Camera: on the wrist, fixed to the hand. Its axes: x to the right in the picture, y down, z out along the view.
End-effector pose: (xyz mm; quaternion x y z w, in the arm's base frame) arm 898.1 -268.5 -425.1 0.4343 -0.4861 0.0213 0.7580
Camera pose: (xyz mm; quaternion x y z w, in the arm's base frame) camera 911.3 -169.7 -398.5 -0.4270 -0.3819 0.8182 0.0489
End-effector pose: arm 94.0 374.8 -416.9 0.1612 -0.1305 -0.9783 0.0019
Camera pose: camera 125.1 286.9 -461.1 -0.0241 -0.2107 -0.0299 0.9768
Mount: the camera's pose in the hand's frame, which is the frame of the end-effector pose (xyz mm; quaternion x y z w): -11.5 72.4 -72.6 0.0447 0.0987 0.9926 0.0547
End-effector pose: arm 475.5 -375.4 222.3 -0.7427 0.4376 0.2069 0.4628
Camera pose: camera 401.4 -446.8 229.1 -0.3940 -0.8160 -0.3778 0.1900
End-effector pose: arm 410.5 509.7 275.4 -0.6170 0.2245 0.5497 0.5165
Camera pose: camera 378.4 415.7 247.6 -0.1579 -0.7003 -0.4718 0.5120
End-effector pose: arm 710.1 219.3 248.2 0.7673 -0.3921 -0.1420 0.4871
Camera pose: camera 712.6 258.2 343.7 -0.3115 -0.7414 0.5690 0.1720
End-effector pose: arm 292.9 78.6 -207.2 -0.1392 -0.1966 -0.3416 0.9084
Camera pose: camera 352.9 109.7 -285.2 -0.1284 0.2018 0.8781 0.4144
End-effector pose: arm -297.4 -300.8 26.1 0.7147 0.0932 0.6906 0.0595
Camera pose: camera -366.5 -377.1 33.2 -0.0661 0.6676 -0.1632 0.7234
